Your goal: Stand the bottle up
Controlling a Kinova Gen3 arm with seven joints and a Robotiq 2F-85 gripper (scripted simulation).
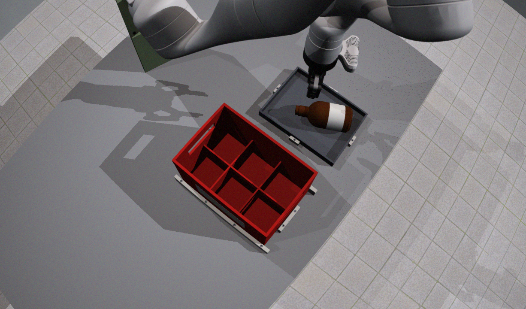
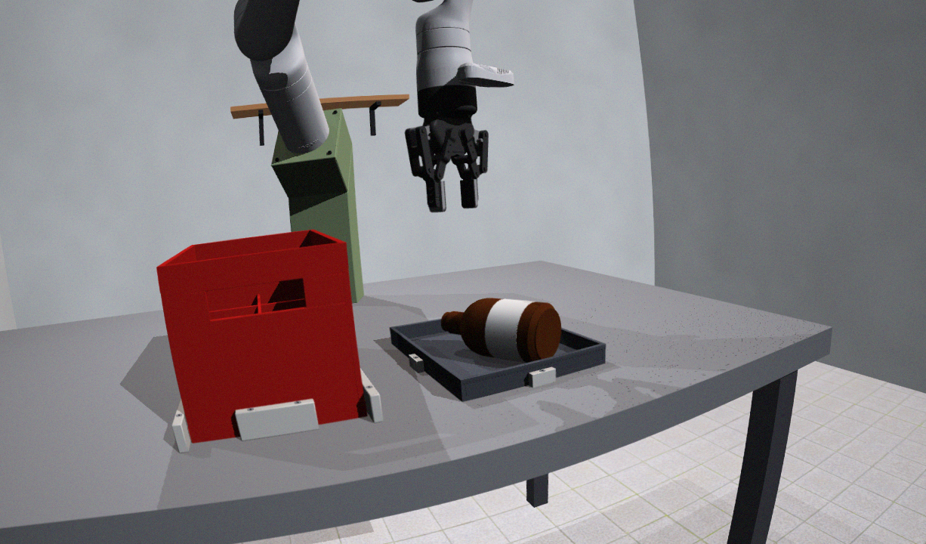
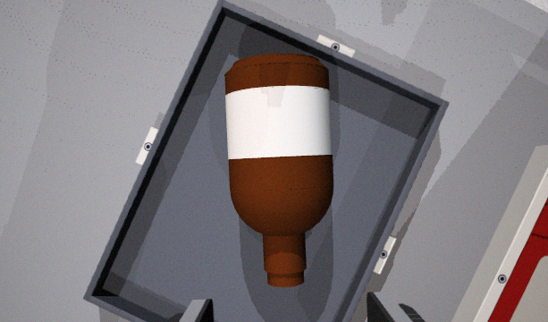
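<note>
The bottle is 16 cm below my hand, 5 cm ahead of it and 2 cm to the left of it. Round my hand: red crate: 26 cm to the right, 12 cm below, 2 cm behind; tray: 19 cm below, 2 cm to the left, 2 cm ahead.
</note>
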